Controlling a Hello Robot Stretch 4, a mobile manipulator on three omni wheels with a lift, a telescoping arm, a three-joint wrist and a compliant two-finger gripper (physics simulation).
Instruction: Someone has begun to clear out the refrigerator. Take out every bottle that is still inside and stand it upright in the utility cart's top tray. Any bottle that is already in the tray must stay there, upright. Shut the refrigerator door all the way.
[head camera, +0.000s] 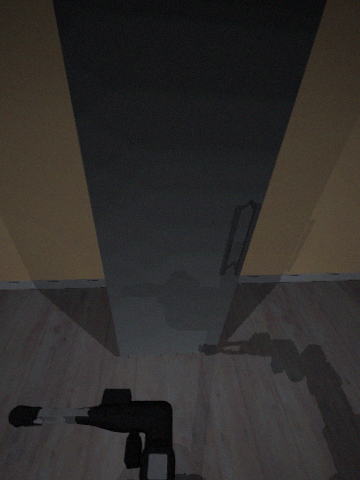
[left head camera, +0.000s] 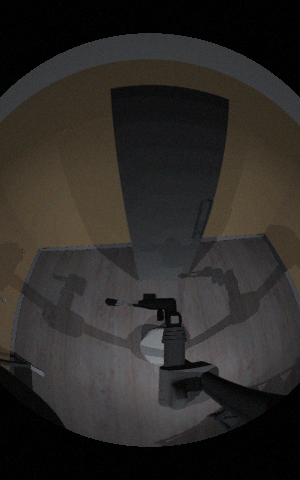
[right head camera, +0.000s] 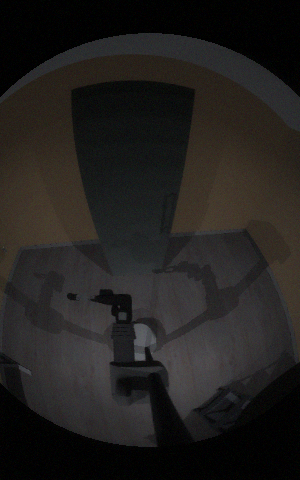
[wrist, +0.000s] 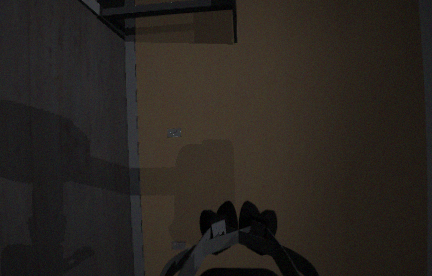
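The tall grey refrigerator stands against the wall straight ahead. Its door looks shut, and its handle is on the right side of the door. The inside of the refrigerator is hidden. My gripper is shut and empty, its fingertips together. It points left, in front of the refrigerator and apart from it. What looks like part of the utility cart shows dimly at the lower right of the right head view. No bottle can be made out.
Part of a dark piece of furniture stands at the left. A dark table-like edge crosses the top of the wrist view. A small wall plate is on the left wall. Walls flank the refrigerator, and shadows lie across the floor.
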